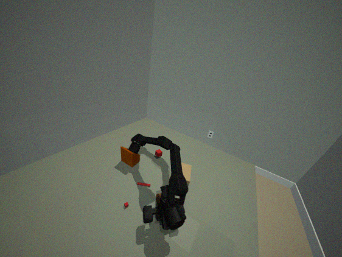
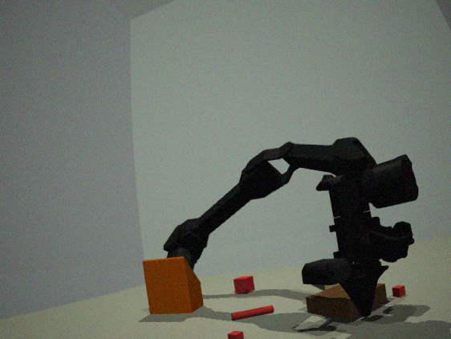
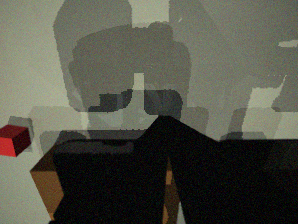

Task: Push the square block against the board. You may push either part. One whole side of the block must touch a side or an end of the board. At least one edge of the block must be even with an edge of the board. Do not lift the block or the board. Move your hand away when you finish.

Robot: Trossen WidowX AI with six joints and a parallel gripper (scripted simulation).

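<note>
My gripper tip is 20 cm past the red rod and 10 cm to the right of it. From my gripper tip the other things lie so: tan board 33 cm to the left, 4 cm behind, 1 cm above; brown square block 8 cm to the left, 2 cm behind, 1 cm above.
</note>
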